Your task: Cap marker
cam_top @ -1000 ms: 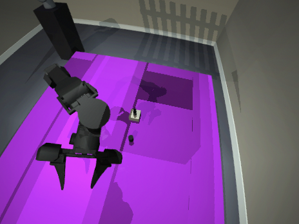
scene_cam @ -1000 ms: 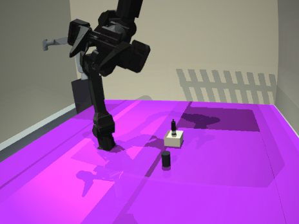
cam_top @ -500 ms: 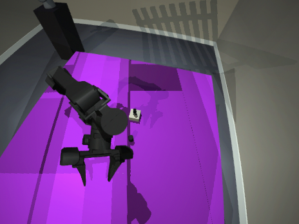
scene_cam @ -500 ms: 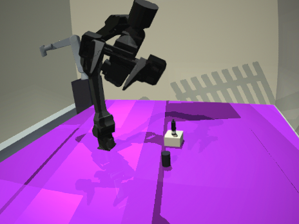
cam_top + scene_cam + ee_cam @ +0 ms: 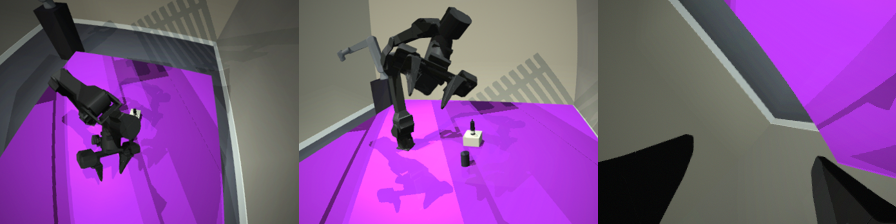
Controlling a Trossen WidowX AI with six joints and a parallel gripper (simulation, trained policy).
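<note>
Right now the black cap is 270 mm below my gripper tip and 210 mm to the left of it. Round my gripper tip: white holder block: 370 mm to the left, 270 mm below, 10 mm behind.
</note>
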